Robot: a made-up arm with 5 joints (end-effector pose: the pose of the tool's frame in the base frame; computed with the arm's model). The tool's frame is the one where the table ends. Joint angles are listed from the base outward.
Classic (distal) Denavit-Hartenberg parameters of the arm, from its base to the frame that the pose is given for. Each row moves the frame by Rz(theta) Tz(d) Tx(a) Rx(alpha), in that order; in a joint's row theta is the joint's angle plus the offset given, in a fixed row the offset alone. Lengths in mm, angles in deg.
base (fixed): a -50, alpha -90, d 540, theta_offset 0
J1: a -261.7, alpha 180, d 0, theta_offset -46.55
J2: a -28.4, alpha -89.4, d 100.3, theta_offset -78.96
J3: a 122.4, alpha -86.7, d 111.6, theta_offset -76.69
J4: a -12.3, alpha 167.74, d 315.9, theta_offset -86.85
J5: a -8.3, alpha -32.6, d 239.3, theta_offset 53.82
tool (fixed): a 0, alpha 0, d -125.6, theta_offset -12.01
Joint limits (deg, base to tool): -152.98..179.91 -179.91..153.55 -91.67..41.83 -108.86..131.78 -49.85..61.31
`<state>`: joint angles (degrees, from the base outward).
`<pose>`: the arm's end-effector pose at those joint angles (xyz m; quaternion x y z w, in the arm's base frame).
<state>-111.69 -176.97 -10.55 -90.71 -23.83</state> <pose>0.3260 -0.2031 0.2771 -0.1637 -0.3057 0.7438 0.5714</pose>
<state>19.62 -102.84 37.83 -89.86 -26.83</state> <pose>-0.3672 -0.0410 0.2088 0.2996 -0.1815 0.4109 0.8417</pose>
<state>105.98 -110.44 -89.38 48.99 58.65</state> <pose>-0.3177 -0.3147 0.5887 -0.2359 -0.5497 -0.7965 0.0880</pose>
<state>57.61 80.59 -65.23 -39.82 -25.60</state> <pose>-0.3173 -0.3233 0.7432 -0.8019 -0.3897 -0.0693 0.4475</pose>
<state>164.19 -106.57 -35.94 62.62 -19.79</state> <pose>0.0287 -0.3085 0.8871 0.1980 -0.7459 -0.5843 0.2511</pose>
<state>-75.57 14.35 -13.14 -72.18 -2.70</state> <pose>0.0393 -0.1979 0.5219 0.7969 0.5880 0.0126 0.1376</pose>
